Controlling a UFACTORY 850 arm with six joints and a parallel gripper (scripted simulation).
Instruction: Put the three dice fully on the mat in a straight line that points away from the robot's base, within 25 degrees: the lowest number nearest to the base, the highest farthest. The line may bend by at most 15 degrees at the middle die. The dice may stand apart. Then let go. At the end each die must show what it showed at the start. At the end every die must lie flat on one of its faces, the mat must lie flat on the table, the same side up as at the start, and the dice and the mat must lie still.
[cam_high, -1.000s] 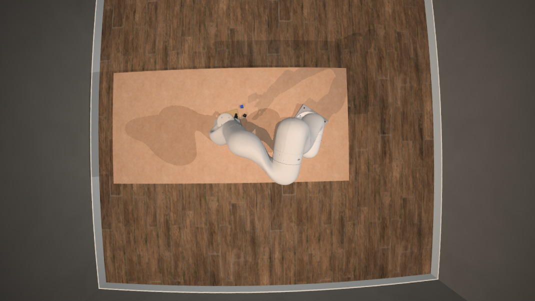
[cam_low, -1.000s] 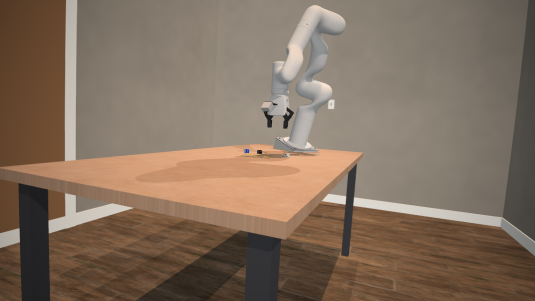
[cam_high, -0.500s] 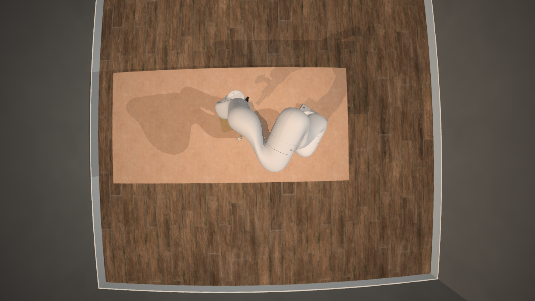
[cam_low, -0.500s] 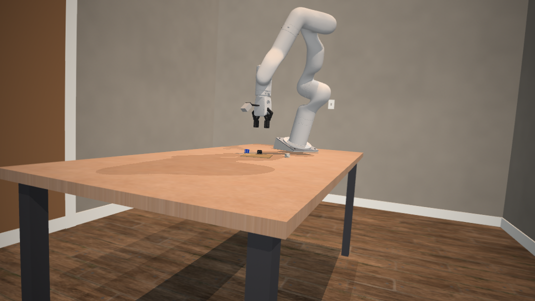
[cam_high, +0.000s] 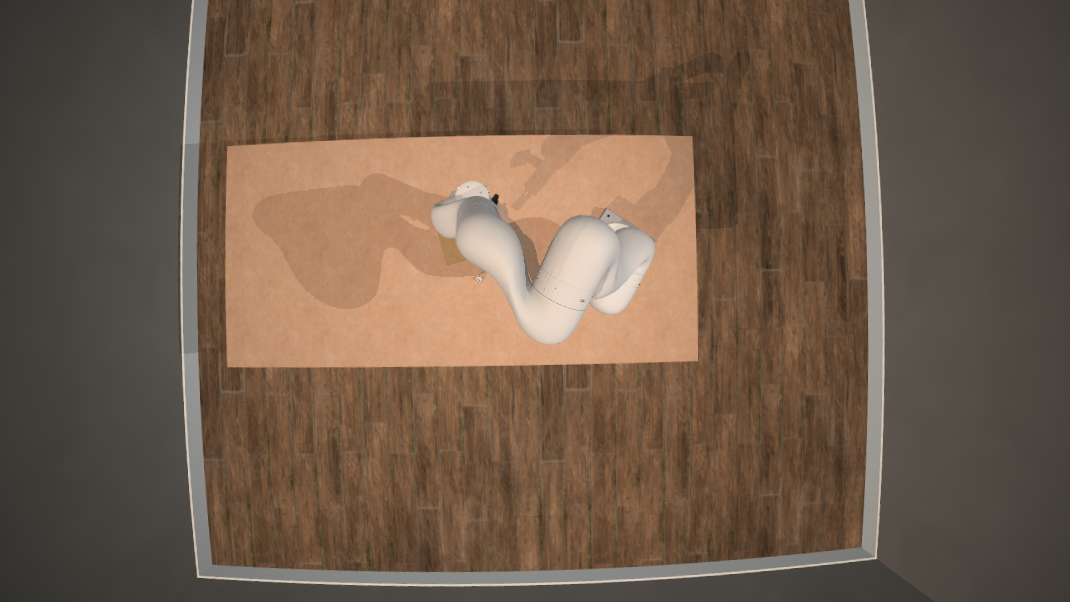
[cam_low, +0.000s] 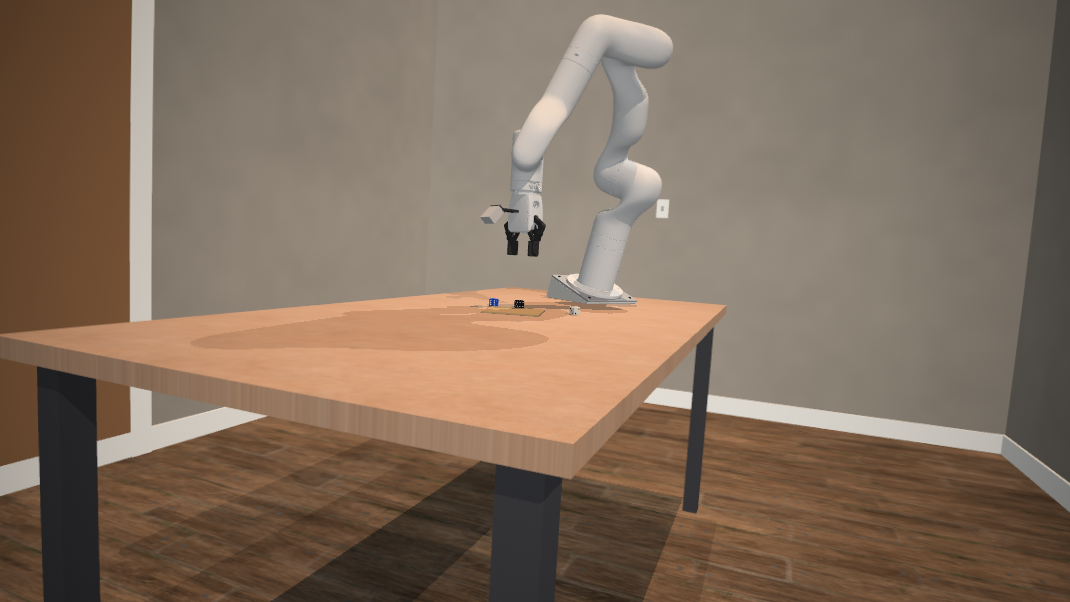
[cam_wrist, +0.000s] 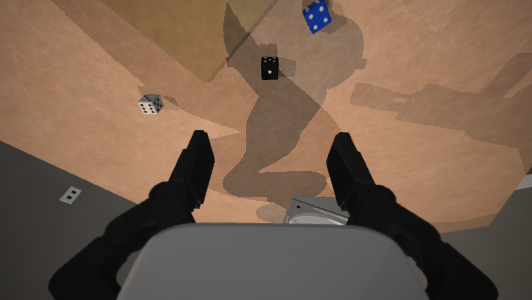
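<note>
The black die lies 14 cm below my hand. Round my hand: blue die 3 cm ahead, 6 cm to the right, 14 cm below; white die 1 cm ahead, 17 cm to the left, 14 cm below; mat 10 cm ahead, 5 cm to the left, 15 cm below.
</note>
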